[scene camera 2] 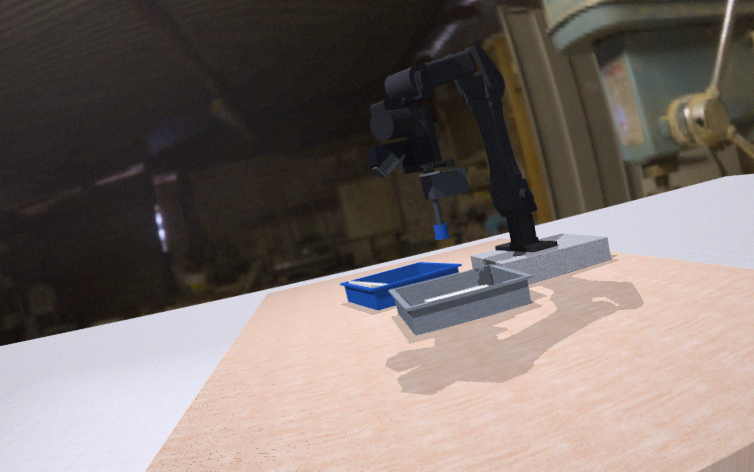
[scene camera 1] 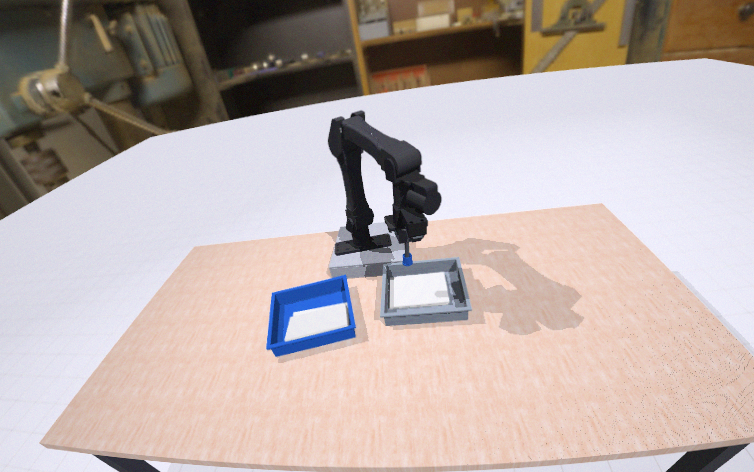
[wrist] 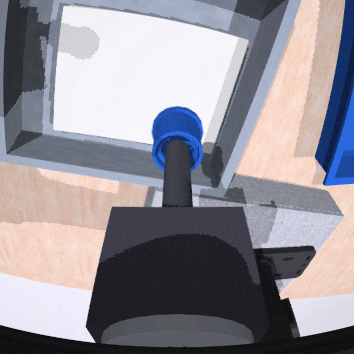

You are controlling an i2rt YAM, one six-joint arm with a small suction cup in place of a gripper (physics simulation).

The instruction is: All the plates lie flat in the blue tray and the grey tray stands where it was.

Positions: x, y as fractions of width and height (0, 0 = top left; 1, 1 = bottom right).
Labels:
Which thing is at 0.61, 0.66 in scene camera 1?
A grey tray.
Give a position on a blue tray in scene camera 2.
0.50, 0.63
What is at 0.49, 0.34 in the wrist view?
The suction cup.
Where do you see a grey tray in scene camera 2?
0.67, 0.61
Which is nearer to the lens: the grey tray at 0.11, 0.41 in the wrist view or the blue tray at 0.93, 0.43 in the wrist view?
The grey tray.

